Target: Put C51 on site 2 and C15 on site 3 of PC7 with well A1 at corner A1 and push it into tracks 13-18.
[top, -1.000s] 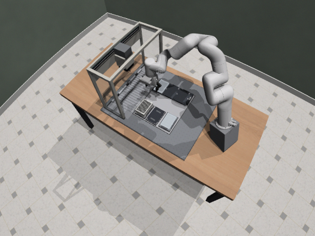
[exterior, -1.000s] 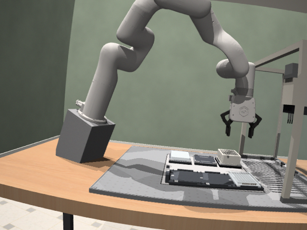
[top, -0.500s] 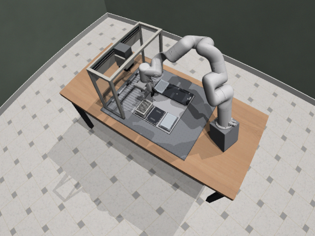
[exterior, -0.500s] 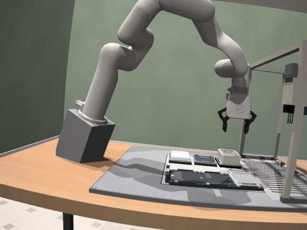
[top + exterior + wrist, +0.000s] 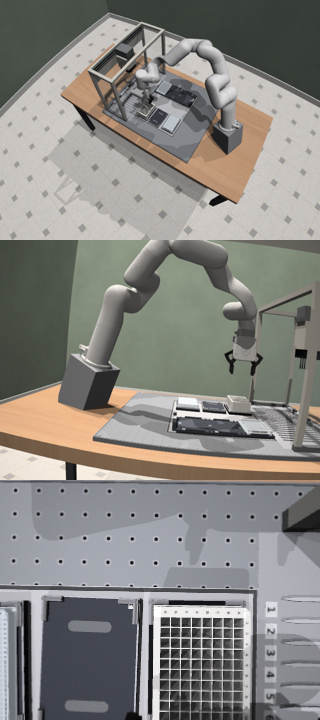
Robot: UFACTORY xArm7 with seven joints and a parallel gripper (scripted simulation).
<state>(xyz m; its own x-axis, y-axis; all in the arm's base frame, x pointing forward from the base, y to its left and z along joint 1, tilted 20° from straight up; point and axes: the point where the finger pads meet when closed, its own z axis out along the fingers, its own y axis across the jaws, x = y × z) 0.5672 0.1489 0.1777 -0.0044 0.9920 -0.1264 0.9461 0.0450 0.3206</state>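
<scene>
Right now the deep-well block C51 is 14 cm below my hand. Round my hand: nest s3: 17 cm below; nest S2: 11 cm behind, 17 cm below; 384-well plate C16: 22 cm behind, 15 cm below.
</scene>
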